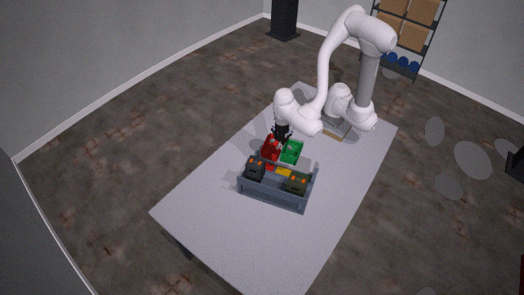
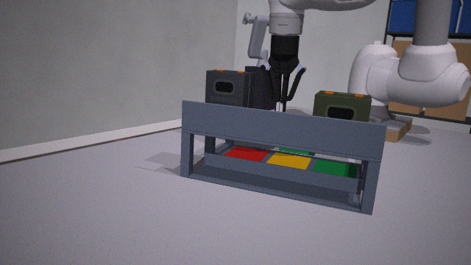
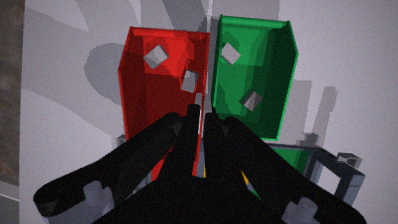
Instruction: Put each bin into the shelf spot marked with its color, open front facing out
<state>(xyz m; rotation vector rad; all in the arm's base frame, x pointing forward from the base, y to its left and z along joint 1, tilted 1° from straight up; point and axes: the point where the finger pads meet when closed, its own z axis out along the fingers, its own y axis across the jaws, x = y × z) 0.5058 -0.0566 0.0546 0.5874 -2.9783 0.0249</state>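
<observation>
The red bin lies 10 mm ahead of my hand, 50 mm to the right of it and 40 mm below it. The rest, counted from my hand: olive box: 190 mm ahead, 270 mm to the left, 50 mm above; green bin: 60 mm behind, 40 mm to the left, 60 mm below; dark grey box: 270 mm ahead, 60 mm to the left, 60 mm above.
</observation>
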